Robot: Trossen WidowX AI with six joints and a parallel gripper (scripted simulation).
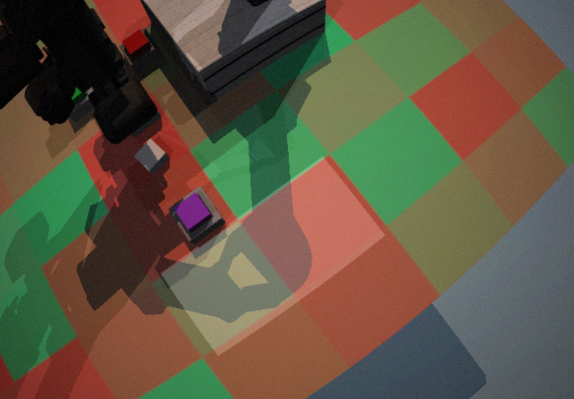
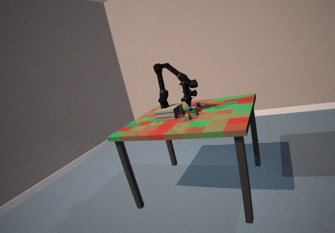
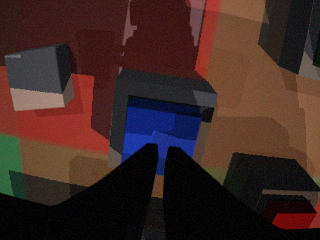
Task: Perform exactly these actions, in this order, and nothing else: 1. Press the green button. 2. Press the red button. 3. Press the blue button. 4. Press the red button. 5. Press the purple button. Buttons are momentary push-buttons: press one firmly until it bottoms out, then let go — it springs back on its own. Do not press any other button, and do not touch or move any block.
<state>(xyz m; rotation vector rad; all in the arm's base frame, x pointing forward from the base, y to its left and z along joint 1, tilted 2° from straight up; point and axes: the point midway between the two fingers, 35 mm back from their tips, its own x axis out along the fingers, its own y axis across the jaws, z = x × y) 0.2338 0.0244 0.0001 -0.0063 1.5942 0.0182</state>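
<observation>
My gripper tip is now 20 mm above the blue button. Round my gripper tip: red button 90 mm to the right, 50 mm behind, 20 mm below; then green button 90 mm to the right, 60 mm ahead, 20 mm below; then white-grey block 70 mm to the left, 40 mm below, 10 mm ahead.
</observation>
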